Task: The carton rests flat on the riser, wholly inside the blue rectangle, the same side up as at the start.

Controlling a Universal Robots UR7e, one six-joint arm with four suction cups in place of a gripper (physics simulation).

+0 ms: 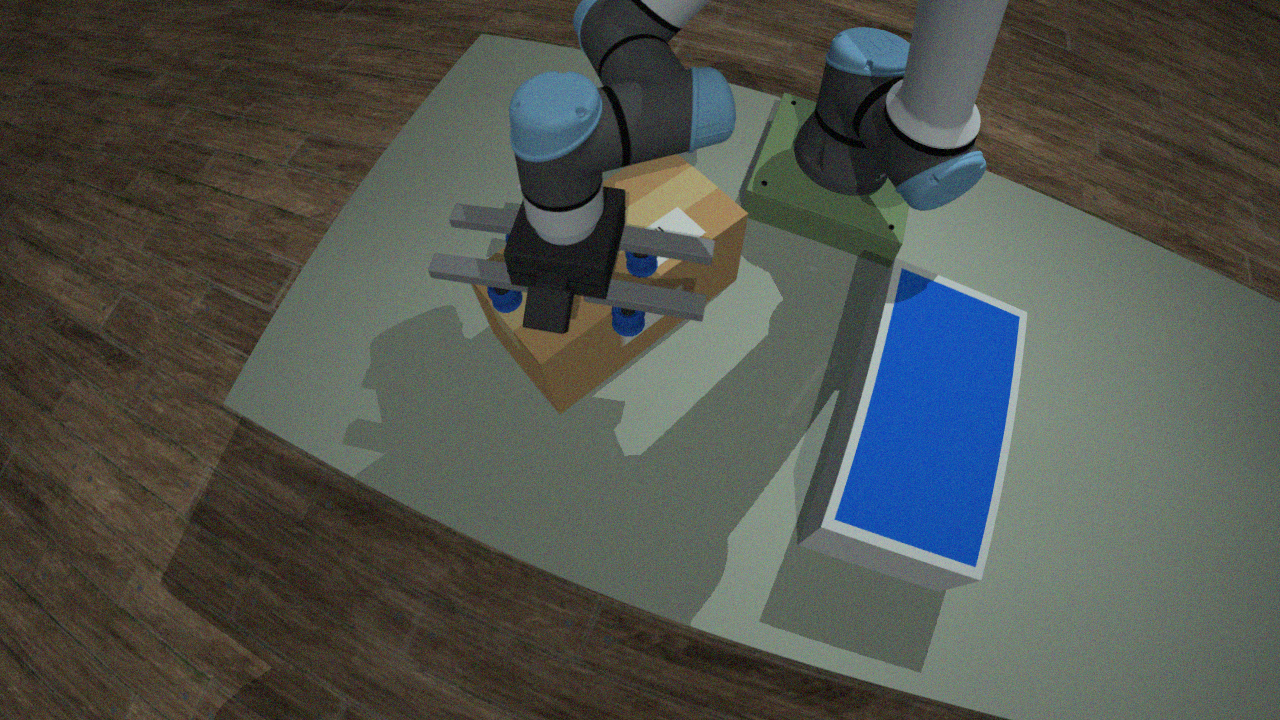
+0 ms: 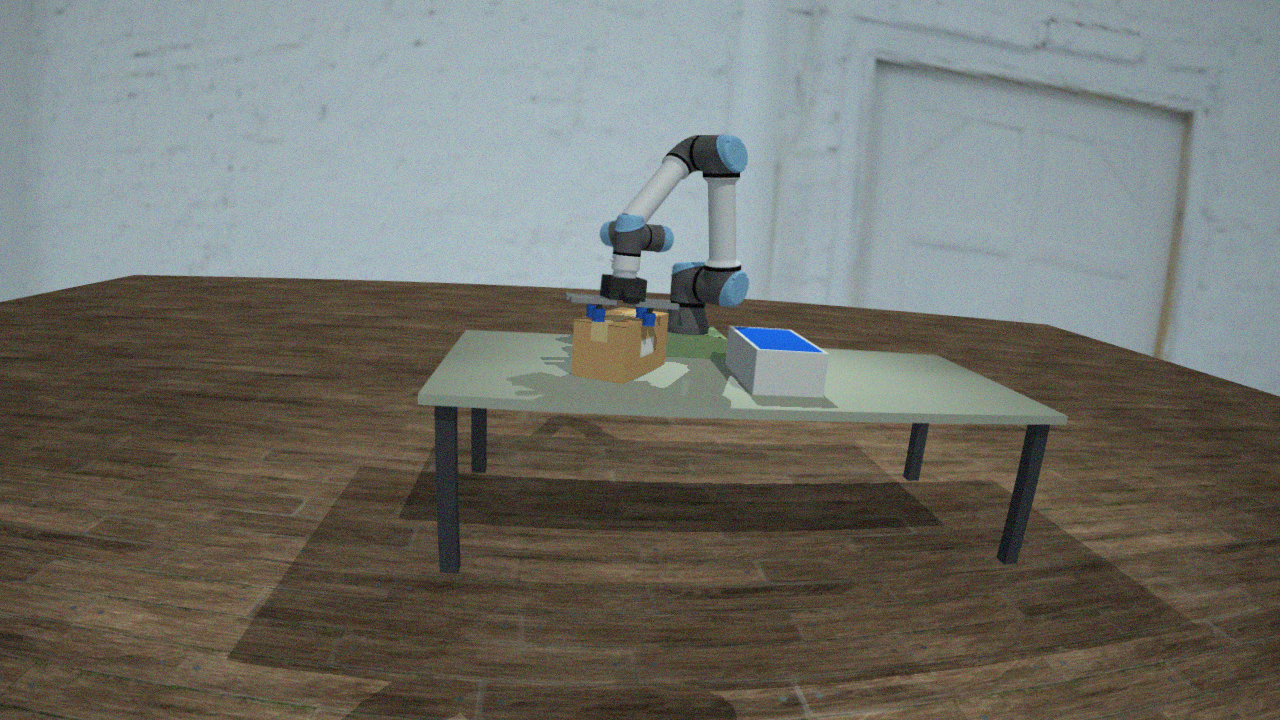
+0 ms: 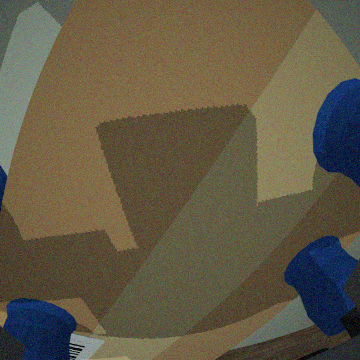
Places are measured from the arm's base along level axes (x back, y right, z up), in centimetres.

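Pixels of known places: end effector, tool point: [image 2: 619, 321] [image 3: 172, 233]; arm's base, origin of the base link: [image 1: 842, 158] [image 2: 685, 330].
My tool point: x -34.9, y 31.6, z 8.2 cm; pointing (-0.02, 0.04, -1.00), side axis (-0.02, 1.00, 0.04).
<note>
Ahead of a thing's pixels: the offset from my tool point to its top centre. "spot": to the spot under its first point. Level surfaces: height alone.
The brown carton {dy -2.7, dx +6.2, dz +0.7 cm} [image 1: 586, 353] [image 2: 616, 353] [image 3: 107, 89] stands on the table to the left of the riser, with a white label {spot: dy -10.1, dx +10.1, dz +0.7 cm} [image 1: 677, 223] [image 3: 83, 348] on its top. My suction gripper [image 1: 573, 282] [image 2: 619, 312] sits right on the carton's top, and its blue cups [image 3: 321, 282] press against the cardboard. The grey riser {dy -44.4, dx -5.8, dz -2.6 cm} [image 1: 832, 465] [image 2: 773, 372] stands to the right, and the blue rectangle {dy -44.4, dx -5.8, dz -2.6 cm} [image 1: 930, 420] [image 2: 776, 339] on its top is bare.
The arm's green base plate [image 1: 805, 210] sits at the back between the carton and the riser. The pale green table {dz -14.6 cm} [image 1: 1119, 447] [image 2: 895, 385] stands on a wooden floor. The table's left edge is close to the carton.
</note>
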